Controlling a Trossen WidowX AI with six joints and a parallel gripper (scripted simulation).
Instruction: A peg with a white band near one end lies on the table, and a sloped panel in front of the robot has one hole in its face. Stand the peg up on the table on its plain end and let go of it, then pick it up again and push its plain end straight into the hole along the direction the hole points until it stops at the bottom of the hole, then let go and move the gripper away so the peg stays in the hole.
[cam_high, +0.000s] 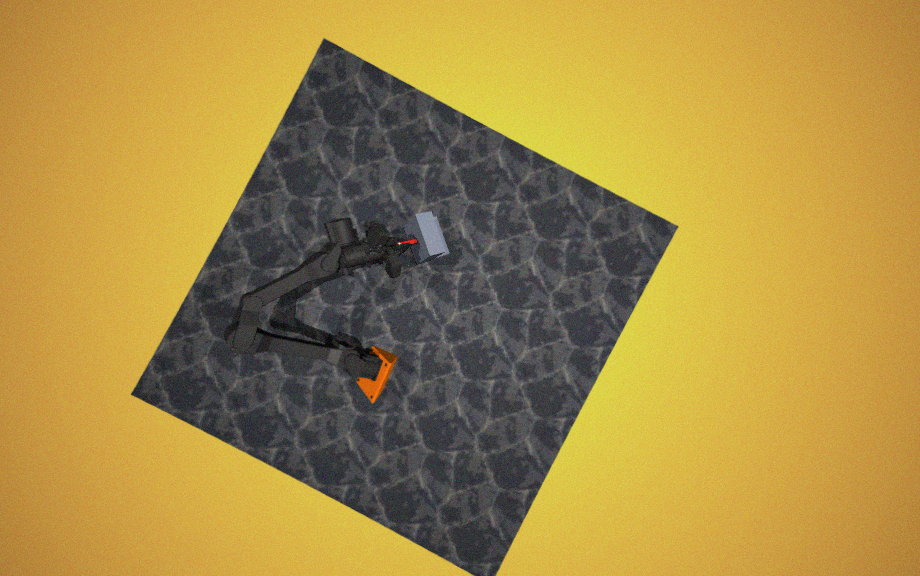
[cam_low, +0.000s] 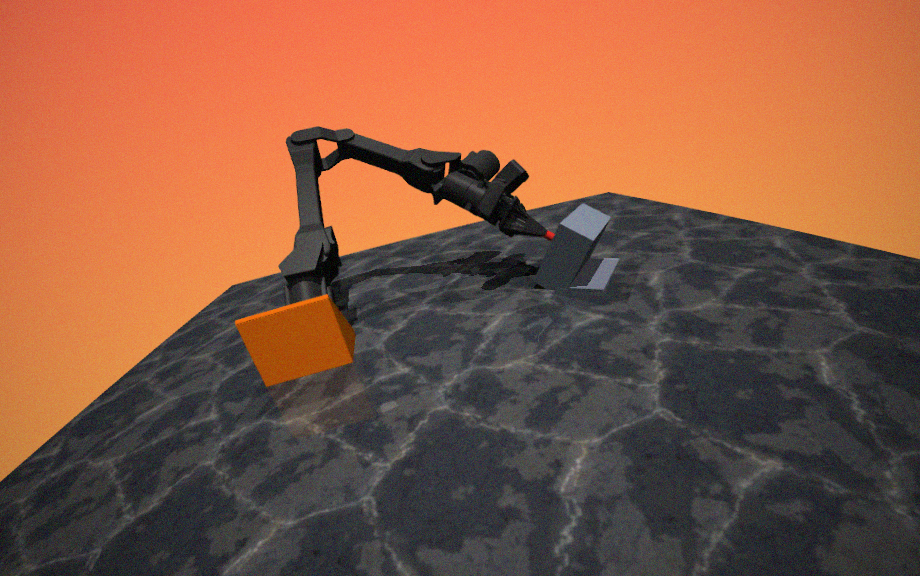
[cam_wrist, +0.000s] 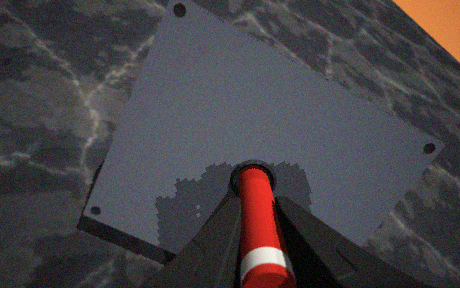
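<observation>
Right now my gripper tip is 3 cm to the left of the grey sloped panel, 3 cm short of it and 3 cm above it. Also, from my gripper tip: red peg: 1 cm to the left, 1 cm behind, 1 cm above; then flat foot plate: 7 cm below, 5 cm to the right, 4 cm ahead.
</observation>
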